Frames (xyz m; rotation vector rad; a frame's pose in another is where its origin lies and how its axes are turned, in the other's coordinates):
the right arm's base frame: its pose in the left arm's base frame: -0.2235 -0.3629 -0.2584 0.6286 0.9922 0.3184
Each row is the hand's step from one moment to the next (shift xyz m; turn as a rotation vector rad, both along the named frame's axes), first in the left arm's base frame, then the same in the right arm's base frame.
Working: the left arm's base frame: its pose in the right arm's base frame: 0.1305 0.4513 0.1665 -0.6286 -0.9922 -0.3184

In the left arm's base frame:
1: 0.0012 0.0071 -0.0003 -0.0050 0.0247 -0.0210
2: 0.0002 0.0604 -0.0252 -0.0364 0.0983 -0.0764
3: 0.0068 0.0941 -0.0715 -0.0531 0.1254 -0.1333
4: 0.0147 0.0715 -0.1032 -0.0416 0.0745 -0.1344
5: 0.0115 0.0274 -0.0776 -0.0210 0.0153 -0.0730
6: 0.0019 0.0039 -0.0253 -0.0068 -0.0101 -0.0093
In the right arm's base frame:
1: 0.0045 0.0054 -0.0015 0.0245 0.0060 -0.0210
2: 0.0486 0.0314 -0.0305 0.0839 0.0280 -0.0949
3: 0.1009 0.0291 -0.0546 0.1278 0.0132 -0.1407
4: 0.1147 -0.0081 -0.0525 0.1080 -0.0269 -0.1138
5: 0.0728 -0.0267 -0.0300 0.0464 -0.0342 -0.0518
6: 0.0201 -0.0127 -0.0096 -0.0025 -0.0139 -0.0060

